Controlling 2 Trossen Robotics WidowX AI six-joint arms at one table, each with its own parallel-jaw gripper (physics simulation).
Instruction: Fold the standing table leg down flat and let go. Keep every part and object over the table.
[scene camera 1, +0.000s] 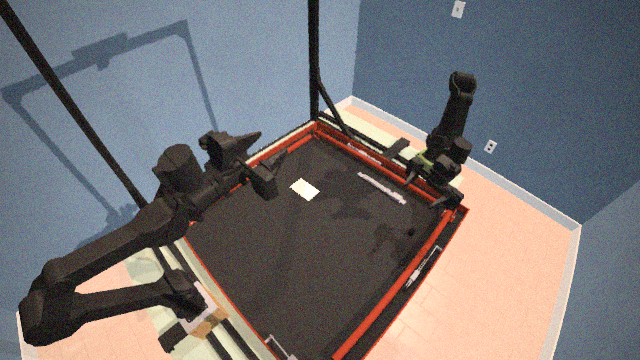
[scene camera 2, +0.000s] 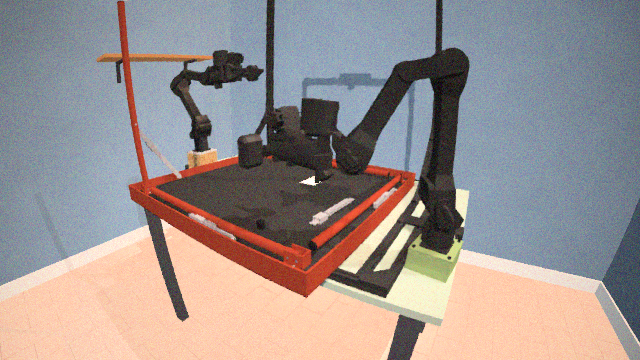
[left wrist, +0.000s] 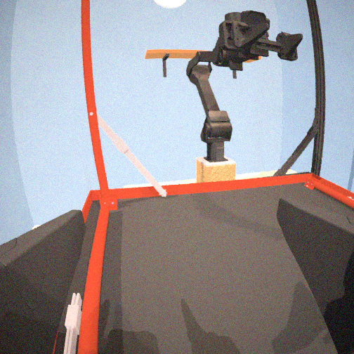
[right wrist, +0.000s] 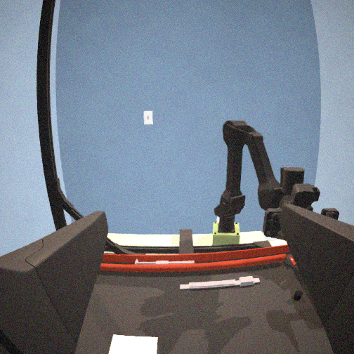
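Seen in the pictures: left gripper, fingertip midpoint: (scene camera 1: 415, 196); right gripper, fingertip midpoint: (scene camera 1: 273, 141) (scene camera 2: 255, 70); left arm's base at its link origin: (scene camera 1: 431, 156) (scene camera 2: 437, 244); right arm's base at its link origin: (scene camera 1: 192, 306) (scene camera 2: 201, 150).
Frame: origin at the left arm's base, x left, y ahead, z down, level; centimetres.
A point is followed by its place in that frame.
The standing table leg (scene camera 2: 131, 110) {x 34.9, y 83.0, z -27.8 cm} (left wrist: 91, 90) is a red tube, upright at the left corner of the upturned table (scene camera 2: 220, 245) {x 30.5, y 35.3, z 0.5 cm} (left wrist: 220, 185). Its pale brace (scene camera 2: 161, 156) {x 24.9, y 87.8, z -9.9 cm} (left wrist: 131, 158) slants down to the rim. My left gripper (scene camera 1: 426, 190) {x 16.1, y 39.9, z -19.4 cm} (scene camera 2: 287, 162) (left wrist: 182, 215) is open and empty, low over the table near the right-hand rim in scene camera 1. The standing leg is beyond its fingers, at the left in its wrist view, apart from them. My right gripper (scene camera 1: 265, 160) (scene camera 2: 255, 73) {x -5.2, y 68.1, z -38.2 cm} (right wrist: 196, 219) is open and empty, raised above the table, away from the leg.
Red legs (scene camera 1: 392, 290) (scene camera 2: 362, 212) lie flat inside the rim. A pale bar (scene camera 1: 382, 187) {x -1.0, y 30.0, z 0.3 cm} (scene camera 2: 332, 211) {x 0.5, y 28.9, z 0.5 cm} (right wrist: 220, 284), a white card (scene camera 1: 304, 189) {x -18.8, y 52.8, z 2.1 cm} (right wrist: 134, 345) and a small black knob (scene camera 1: 411, 232) {x 18.9, y 36.9, z -1.0 cm} (scene camera 2: 260, 223) {x 19.2, y 35.4, z -0.8 cm} are on the panel. A black post (scene camera 1: 313, 60) {x -55.1, y 22.0, z -27.2 cm} (scene camera 2: 270, 65) {x -42.2, y 105.1, z -44.5 cm} rises at the far corner.
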